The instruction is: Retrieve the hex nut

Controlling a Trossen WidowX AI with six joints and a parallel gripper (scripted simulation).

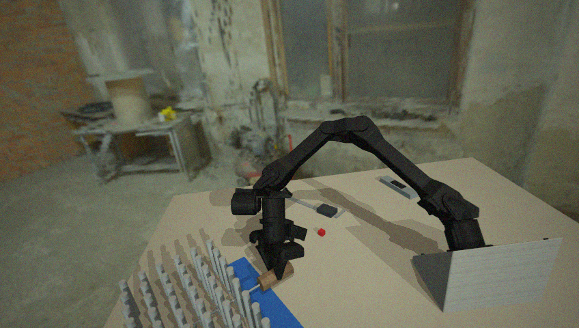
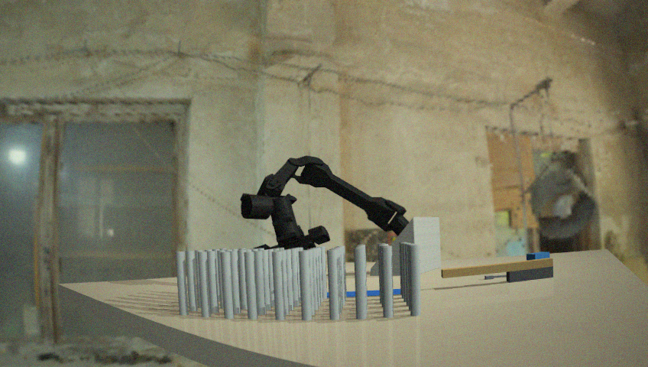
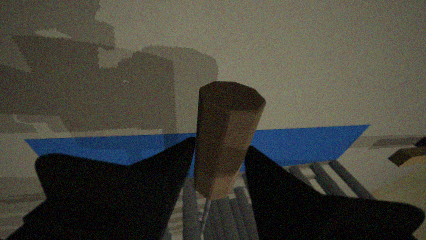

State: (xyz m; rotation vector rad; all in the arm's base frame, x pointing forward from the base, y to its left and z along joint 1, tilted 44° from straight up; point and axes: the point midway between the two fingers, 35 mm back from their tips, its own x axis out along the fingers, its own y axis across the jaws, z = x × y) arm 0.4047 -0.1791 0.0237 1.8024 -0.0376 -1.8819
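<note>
Right now the blue taped strip is 6 cm to the left of my gripper tip, 3 cm below it and 3 cm ahead of it. Round my gripper tip: small red cube 17 cm behind, 16 cm to the right, 3 cm below; grey flat block 52 cm behind, 33 cm to the right, 2 cm below.
</note>
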